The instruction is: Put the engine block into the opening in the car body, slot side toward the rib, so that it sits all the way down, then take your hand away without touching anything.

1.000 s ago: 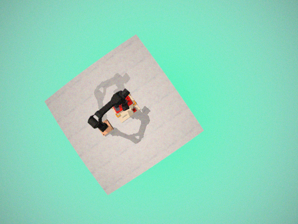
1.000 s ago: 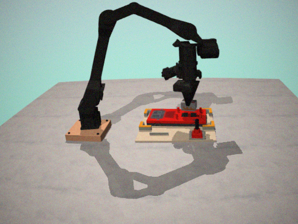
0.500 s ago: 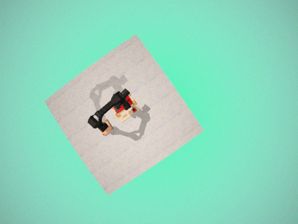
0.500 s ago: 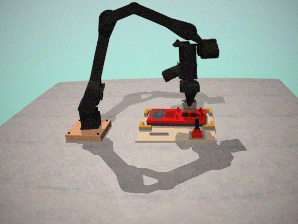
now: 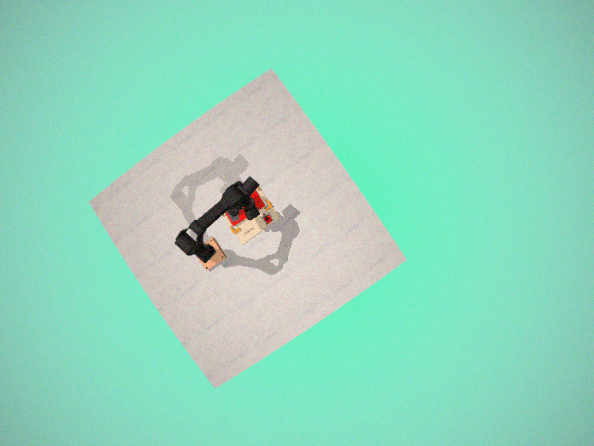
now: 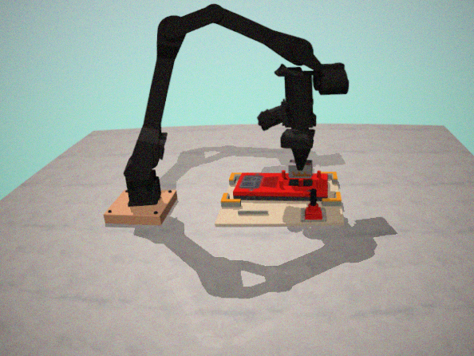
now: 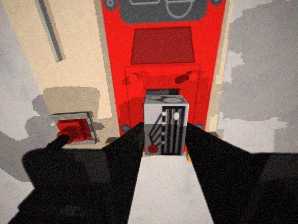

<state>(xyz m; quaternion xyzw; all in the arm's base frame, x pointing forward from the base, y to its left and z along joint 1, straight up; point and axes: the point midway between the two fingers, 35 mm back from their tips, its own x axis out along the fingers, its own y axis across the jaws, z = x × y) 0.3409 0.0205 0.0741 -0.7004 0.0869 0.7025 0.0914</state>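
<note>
My gripper tip is now 5 cm above the beige baseplate, 4 cm past it and 2 cm to the left of it. The rest, counted from my gripper tip: grey engine block 1 cm below; then black upright peg 13 cm to the right, 3 cm below.
</note>
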